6 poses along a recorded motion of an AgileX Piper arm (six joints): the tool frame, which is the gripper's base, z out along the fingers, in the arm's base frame.
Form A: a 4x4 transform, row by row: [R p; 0 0 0 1], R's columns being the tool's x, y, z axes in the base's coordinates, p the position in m. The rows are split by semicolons.
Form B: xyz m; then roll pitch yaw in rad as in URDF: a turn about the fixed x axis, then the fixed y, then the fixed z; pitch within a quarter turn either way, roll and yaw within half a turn. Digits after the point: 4 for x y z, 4 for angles.
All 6 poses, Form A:
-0.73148 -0.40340 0.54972 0.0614; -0.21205 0.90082 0.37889 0.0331; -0.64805 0.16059 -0.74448 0.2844; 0 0 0 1
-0.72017 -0.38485 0.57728 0.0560; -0.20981 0.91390 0.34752 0.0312; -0.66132 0.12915 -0.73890 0.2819; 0 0 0 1
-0.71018 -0.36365 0.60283 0.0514; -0.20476 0.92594 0.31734 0.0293; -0.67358 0.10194 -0.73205 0.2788; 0 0 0 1
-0.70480 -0.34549 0.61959 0.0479; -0.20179 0.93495 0.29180 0.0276; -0.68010 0.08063 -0.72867 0.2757; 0 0 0 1
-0.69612 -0.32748 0.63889 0.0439; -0.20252 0.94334 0.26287 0.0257; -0.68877 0.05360 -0.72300 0.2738; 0 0 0 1
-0.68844 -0.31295 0.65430 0.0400; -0.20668 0.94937 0.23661 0.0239; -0.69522 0.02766 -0.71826 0.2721; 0 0 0 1
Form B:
0.0614 0.0331 0.2844 2.9291 0.7050 -2.8594
0.0560 0.0312 0.2819 2.9686 0.7226 -2.8581
0.0514 0.0293 0.2788 3.0032 0.7390 -2.8609
0.0479 0.0276 0.2757 3.0314 0.7479 -2.8627
0.0439 0.0257 0.2738 3.0676 0.7598 -2.8585
0.0400 0.0239 0.2721 3.1031 0.7687 -2.8499

